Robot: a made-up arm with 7 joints. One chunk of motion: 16 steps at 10 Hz.
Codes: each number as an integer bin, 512 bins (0 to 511) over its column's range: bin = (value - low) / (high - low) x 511, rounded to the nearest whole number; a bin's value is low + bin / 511 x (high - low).
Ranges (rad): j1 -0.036..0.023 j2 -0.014..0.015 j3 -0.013..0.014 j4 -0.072..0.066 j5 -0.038..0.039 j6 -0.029..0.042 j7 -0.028..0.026
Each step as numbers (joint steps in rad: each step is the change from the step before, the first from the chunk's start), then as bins.
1 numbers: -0.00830 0.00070 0.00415 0.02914 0.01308 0.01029 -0.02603
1 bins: 240 259 325 375 339 283 19
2 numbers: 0.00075 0.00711 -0.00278 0.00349 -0.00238 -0.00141 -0.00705
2 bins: 318 372 193 280 236 199 198
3 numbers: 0.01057 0.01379 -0.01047 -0.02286 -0.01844 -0.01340 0.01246
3 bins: 403 490 48 182 130 112 383
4 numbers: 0.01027 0.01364 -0.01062 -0.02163 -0.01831 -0.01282 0.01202
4 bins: 401 487 45 187 131 116 379
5 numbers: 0.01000 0.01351 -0.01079 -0.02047 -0.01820 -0.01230 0.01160
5 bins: 398 485 42 191 131 120 375
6 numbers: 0.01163 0.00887 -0.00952 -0.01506 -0.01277 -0.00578 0.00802
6 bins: 413 403 66 211 167 167 341
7 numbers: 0.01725 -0.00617 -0.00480 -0.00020 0.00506 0.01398 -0.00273
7 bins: 461 138 155 266 286 309 239
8 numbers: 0.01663 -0.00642 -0.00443 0.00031 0.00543 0.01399 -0.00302
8 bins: 456 134 162 268 288 309 236
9 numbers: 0.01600 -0.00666 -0.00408 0.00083 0.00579 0.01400 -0.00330
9 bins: 450 129 169 270 291 309 234
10 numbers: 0.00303 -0.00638 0.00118 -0.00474 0.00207 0.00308 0.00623
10 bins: 338 134 268 249 266 231 324
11 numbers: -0.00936 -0.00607 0.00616 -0.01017 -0.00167 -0.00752 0.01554
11 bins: 231 140 363 229 241 155 412
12 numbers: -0.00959 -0.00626 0.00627 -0.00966 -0.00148 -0.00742 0.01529
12 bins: 229 136 365 231 242 155 410
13 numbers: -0.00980 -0.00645 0.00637 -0.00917 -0.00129 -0.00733 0.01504
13 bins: 227 133 367 233 244 156 407
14 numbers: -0.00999 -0.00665 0.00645 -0.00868 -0.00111 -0.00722 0.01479
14 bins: 225 130 368 234 245 157 405
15 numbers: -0.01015 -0.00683 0.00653 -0.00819 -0.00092 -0.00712 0.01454
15 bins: 224 126 370 236 246 157 403
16 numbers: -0.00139 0.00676 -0.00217 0.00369 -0.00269 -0.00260 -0.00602
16 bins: 300 366 205 280 234 190 208
